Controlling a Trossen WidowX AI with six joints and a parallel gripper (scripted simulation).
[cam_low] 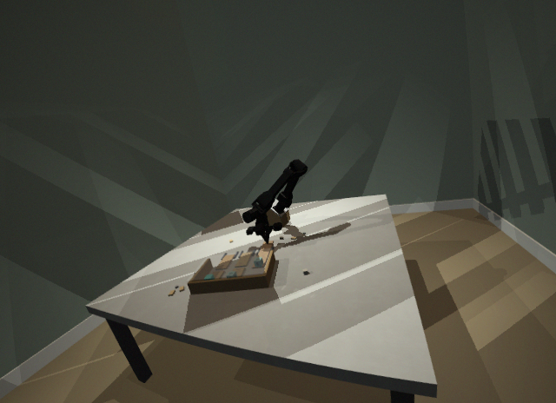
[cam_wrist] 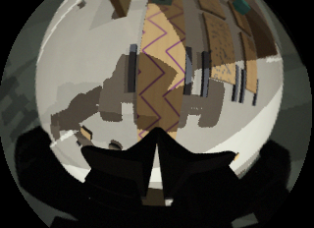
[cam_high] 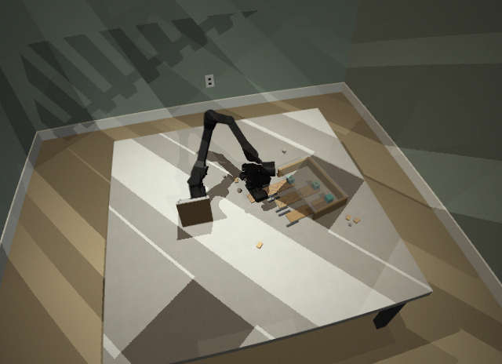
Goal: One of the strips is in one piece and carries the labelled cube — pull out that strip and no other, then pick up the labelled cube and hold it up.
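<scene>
Right now my gripper tip is 9 cm short of the zigzag strip and 4 cm to the right of it.
</scene>
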